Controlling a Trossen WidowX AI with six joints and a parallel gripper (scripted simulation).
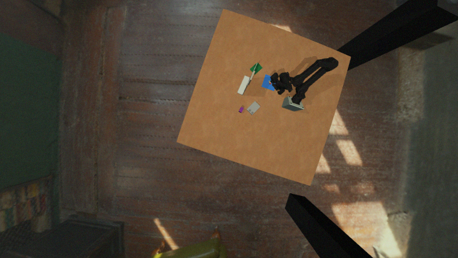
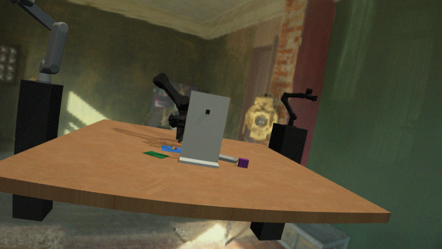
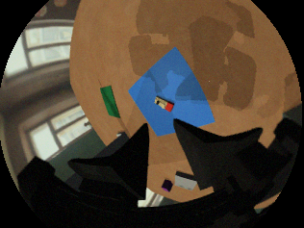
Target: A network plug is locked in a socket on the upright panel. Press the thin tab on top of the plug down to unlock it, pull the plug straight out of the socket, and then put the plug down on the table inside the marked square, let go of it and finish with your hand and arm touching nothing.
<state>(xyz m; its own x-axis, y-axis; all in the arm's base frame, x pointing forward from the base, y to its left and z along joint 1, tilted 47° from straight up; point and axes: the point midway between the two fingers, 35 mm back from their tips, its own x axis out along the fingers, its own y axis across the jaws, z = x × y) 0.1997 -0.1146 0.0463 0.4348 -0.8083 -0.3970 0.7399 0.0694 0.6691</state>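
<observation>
Now: gripper tip 10 mm short of the orange-red plug, 20 mm to the left of it and 40 mm above it. From my gripper tip the other things lie so: blue marked square: 20 mm to the right, 50 mm below; then grey panel: 210 mm ahead, 80 mm to the left, 90 mm above; then green flat pad: 160 mm ahead, 100 mm to the right, 50 mm below.
</observation>
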